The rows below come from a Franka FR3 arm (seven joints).
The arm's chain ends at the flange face. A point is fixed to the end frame.
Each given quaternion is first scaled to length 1.
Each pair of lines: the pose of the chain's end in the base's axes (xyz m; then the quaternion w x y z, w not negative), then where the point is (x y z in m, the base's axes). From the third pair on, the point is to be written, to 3 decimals.
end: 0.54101 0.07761 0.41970 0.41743 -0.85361 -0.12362 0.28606
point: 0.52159 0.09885 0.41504
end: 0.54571 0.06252 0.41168 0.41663 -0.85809 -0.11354 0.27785
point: 0.52686 0.08419 0.40667
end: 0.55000 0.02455 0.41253 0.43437 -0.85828 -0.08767 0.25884
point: 0.533 0.048 0.408
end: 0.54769 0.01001 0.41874 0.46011 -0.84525 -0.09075 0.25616
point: 0.531 0.033 0.415
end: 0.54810 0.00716 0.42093 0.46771 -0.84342 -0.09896 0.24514
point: 0.531 0.031 0.418
